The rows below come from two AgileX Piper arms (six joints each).
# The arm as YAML. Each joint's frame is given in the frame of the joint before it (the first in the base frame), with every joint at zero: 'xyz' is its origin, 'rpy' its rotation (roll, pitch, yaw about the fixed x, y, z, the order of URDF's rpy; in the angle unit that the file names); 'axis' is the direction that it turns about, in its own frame. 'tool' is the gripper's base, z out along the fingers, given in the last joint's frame.
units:
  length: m
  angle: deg
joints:
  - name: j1
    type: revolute
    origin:
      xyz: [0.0, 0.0, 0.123]
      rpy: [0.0, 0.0, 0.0]
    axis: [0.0, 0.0, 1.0]
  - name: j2
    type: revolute
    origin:
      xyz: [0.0, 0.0, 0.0]
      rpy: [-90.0, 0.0, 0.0]
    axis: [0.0, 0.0, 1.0]
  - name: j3
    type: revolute
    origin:
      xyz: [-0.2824, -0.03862, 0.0]
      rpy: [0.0, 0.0, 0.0]
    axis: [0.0, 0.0, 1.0]
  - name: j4
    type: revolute
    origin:
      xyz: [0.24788, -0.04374, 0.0]
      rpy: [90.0, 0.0, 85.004]
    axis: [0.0, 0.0, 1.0]
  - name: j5
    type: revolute
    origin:
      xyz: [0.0, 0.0, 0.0]
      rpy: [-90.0, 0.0, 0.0]
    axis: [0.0, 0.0, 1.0]
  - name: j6
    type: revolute
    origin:
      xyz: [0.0, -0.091, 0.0]
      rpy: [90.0, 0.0, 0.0]
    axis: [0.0, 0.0, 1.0]
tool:
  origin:
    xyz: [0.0, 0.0, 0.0]
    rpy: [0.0, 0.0, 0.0]
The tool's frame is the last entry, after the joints.
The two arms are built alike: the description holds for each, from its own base.
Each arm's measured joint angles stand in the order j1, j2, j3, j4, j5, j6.
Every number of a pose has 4 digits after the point.
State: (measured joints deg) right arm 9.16 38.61 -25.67 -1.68 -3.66 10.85; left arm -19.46 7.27 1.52 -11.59 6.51 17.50
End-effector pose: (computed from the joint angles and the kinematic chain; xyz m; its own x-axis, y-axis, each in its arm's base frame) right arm 0.1437 0.0233 0.3097 -0.0985 0.1456 -0.9844 -0.1472 0.9762 0.1591; left arm 0.0615 -0.0239 0.1863 -0.1287 0.1560 -0.9793 0.3696 0.9239 0.0986
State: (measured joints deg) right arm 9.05 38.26 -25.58 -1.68 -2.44 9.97; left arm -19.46 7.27 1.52 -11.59 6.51 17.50
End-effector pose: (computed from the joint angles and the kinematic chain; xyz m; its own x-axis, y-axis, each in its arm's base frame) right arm 0.1424 0.0228 0.3081 -0.1122 0.1282 -0.9854 -0.1438 0.9791 0.1437; left arm 0.0615 -0.0239 0.1863 -0.1287 0.1560 -0.9793 0.3696 0.9239 0.0986
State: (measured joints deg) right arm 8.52 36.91 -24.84 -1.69 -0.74 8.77; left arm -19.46 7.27 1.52 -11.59 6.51 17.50
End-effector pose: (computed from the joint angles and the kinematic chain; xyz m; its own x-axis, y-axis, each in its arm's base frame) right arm 0.1378 0.0207 0.3044 -0.1266 0.1057 -0.9863 -0.1339 0.9834 0.1225; left arm 0.0615 -0.0239 0.1863 -0.1287 0.1560 -0.9793 0.3696 0.9239 0.0986
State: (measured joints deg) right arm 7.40 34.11 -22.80 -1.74 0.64 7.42; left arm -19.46 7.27 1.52 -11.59 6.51 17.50
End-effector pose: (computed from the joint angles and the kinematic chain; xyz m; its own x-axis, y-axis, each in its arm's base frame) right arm 0.1287 0.0167 0.2966 -0.1322 0.0826 -0.9878 -0.1159 0.9884 0.0982; left arm 0.0615 -0.0239 0.1863 -0.1287 0.1560 -0.9793 0.3696 0.9239 0.0986
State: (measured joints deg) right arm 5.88 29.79 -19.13 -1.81 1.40 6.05; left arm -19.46 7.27 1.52 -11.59 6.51 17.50
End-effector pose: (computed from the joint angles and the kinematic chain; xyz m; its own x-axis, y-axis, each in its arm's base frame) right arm 0.1155 0.0118 0.2828 -0.1295 0.0610 -0.9897 -0.0924 0.9930 0.0733; left arm 0.0615 -0.0239 0.1863 -0.1287 0.1560 -0.9793 0.3696 0.9239 0.0986
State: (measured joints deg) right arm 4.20 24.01 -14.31 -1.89 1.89 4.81; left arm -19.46 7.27 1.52 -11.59 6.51 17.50
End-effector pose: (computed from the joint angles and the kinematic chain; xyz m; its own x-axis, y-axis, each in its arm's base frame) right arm 0.0996 0.0072 0.2641 -0.1180 0.0424 -0.9921 -0.0662 0.9965 0.0505; left arm 0.0615 -0.0239 0.1863 -0.1287 0.1560 -0.9793 0.3696 0.9239 0.0986
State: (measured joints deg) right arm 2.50 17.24 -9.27 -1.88 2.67 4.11; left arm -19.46 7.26 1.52 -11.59 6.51 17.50
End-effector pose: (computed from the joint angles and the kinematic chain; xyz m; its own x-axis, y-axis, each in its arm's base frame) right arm 0.0838 0.0035 0.2436 -0.0998 0.0346 -0.9944 -0.0382 0.9985 0.0386; left arm 0.0615 -0.0239 0.1863 -0.1285 0.1559 -0.9794 0.3696 0.9239 0.0986
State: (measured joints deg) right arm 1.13 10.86 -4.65 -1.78 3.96 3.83; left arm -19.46 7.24 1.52 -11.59 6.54 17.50
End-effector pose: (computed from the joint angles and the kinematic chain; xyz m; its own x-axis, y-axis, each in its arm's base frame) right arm 0.0717 0.0012 0.2226 -0.0907 0.0341 -0.9953 -0.0143 0.9993 0.0355; left arm 0.0615 -0.0239 0.1863 -0.1287 0.1560 -0.9793 0.3697 0.9239 0.0986
